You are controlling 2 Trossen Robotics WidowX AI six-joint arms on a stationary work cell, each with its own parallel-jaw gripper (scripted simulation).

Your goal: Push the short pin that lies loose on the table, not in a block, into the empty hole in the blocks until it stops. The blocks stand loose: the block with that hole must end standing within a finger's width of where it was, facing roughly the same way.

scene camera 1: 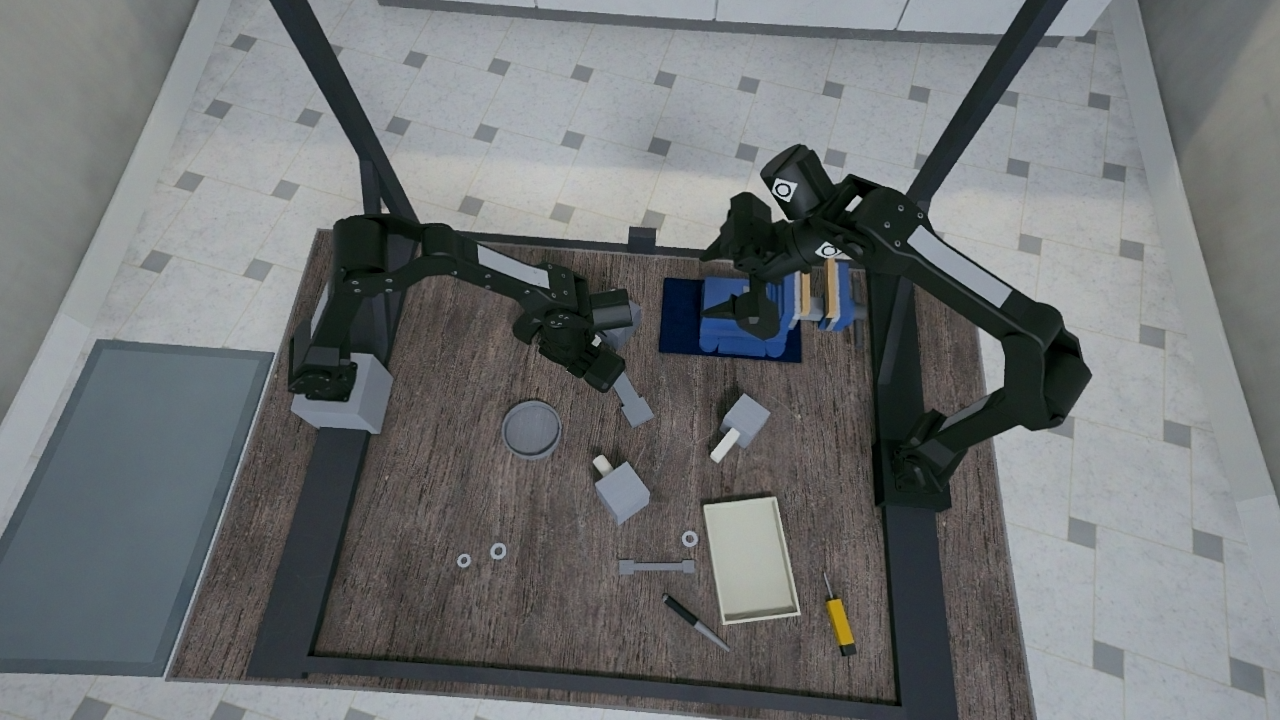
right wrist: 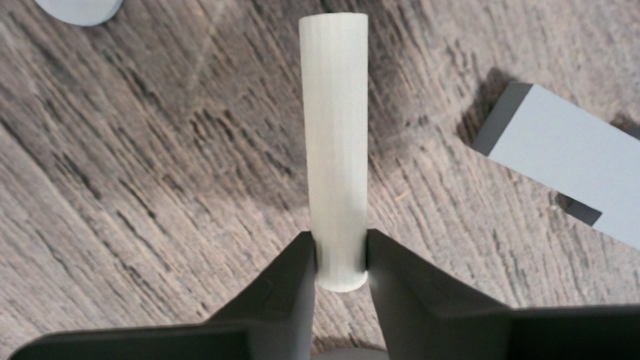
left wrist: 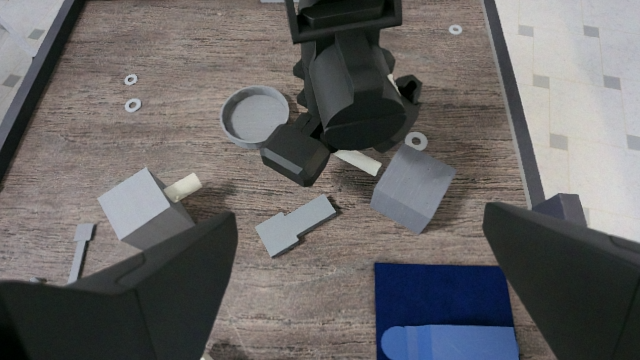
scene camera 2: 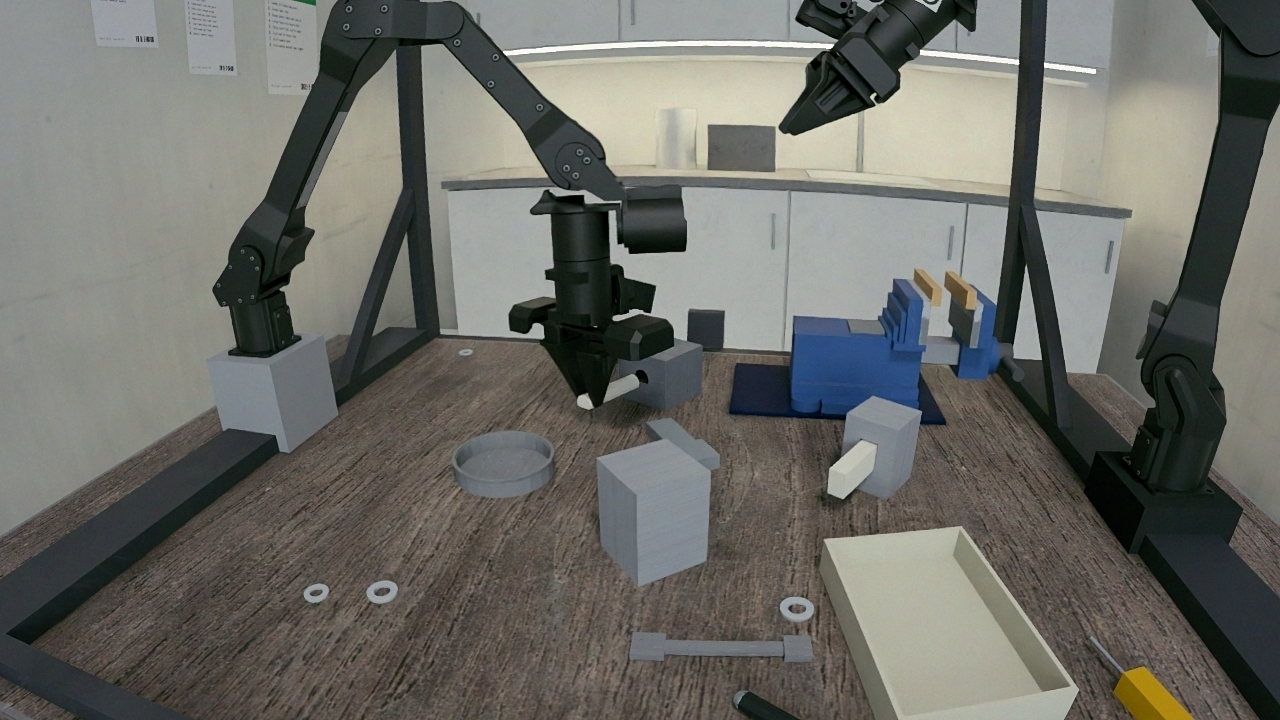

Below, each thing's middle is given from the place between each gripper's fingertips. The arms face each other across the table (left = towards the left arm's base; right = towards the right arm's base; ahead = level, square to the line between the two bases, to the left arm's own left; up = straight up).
Scene:
My right gripper is now 3 cm past the short cream pin [right wrist: 333, 48], 3 cm above it and 1 cm to the right of it. Round my right hand: round dish [scene camera 2: 490, 458]: 11 cm ahead, 5 cm to the right, 5 cm below; then cream tray [scene camera 2: 947, 631]: 32 cm to the left, 27 cm ahead, 5 cm below.
My left hand is 10 mm short of the short cream pin, 200 mm to the left of it and 300 mm above it. From my left hand the other things lie so: round dish: 140 mm ahead, 260 mm to the right, 320 mm below; cream tray: 300 mm ahead, 110 mm to the left, 320 mm below.

